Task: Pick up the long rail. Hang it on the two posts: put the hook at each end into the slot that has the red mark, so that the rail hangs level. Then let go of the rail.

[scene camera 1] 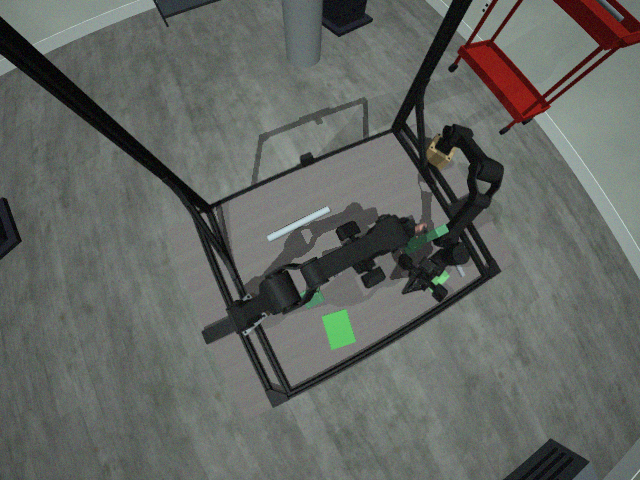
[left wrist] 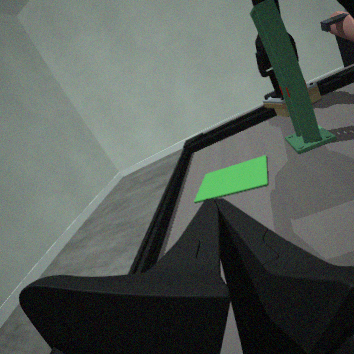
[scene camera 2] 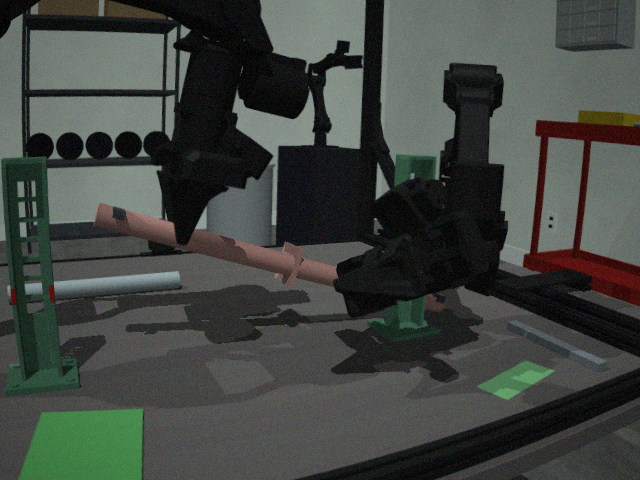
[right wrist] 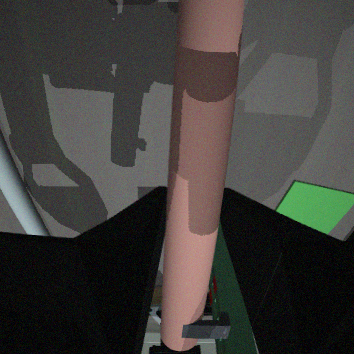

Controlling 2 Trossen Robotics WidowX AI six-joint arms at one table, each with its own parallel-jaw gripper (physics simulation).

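Places are measured from the left arm's base along level axes (x back, y right, z up), in millimetres.
Where they show: left gripper, fingertip midpoint: (scene camera 1: 402,293) (left wrist: 213,206) (scene camera 2: 336,285); right gripper, fingertip midpoint: (scene camera 2: 178,241) (right wrist: 192,195); left arm's base at its link origin: (scene camera 1: 443,146); right arm's base at its link origin: (scene camera 1: 246,314).
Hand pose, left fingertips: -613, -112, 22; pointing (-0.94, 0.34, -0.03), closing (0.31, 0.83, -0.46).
Observation:
Each offset is from my left fingertips to the centre of the thing, as dx, dy, dz. "spot": to the spot under its first point.
The long pink rail {+110, +132, -27} (scene camera 1: 421,227) (scene camera 2: 253,255) (left wrist: 345,31) (right wrist: 202,150) hangs in the air, tilted, its left end higher in scene camera 2. A dark hook {spot: -75, +210, +48} (scene camera 2: 119,212) (left wrist: 334,22) (right wrist: 205,330) shows near that end. My right gripper (scene camera 2: 183,240) (right wrist: 192,195) is shut on the rail near this higher end. My left gripper (scene camera 1: 406,290) (scene camera 2: 347,299) (left wrist: 213,206) is shut and empty, in front of the rail's lower part in scene camera 2. One green post {-166, +230, -1} (scene camera 1: 313,298) (scene camera 2: 41,330) (left wrist: 290,80) (right wrist: 235,305) has red marks low down. The other post {spot: +190, +26, +107} (scene camera 1: 439,232) (scene camera 2: 416,166) is partly hidden behind my left gripper.
A pale cylinder {+25, +420, -96} (scene camera 1: 298,224) (scene camera 2: 118,284) (right wrist: 17,195) lies on the table. A bright green mat {-208, +91, -107} (scene camera 1: 339,329) (scene camera 2: 82,444) (left wrist: 237,179) (right wrist: 317,207) lies near the first post. A smaller green patch {spot: +158, -142, -108} (scene camera 1: 440,277) (scene camera 2: 516,379) and a grey bar {+252, -157, -104} (scene camera 1: 461,270) (scene camera 2: 555,343) lie by the other post.

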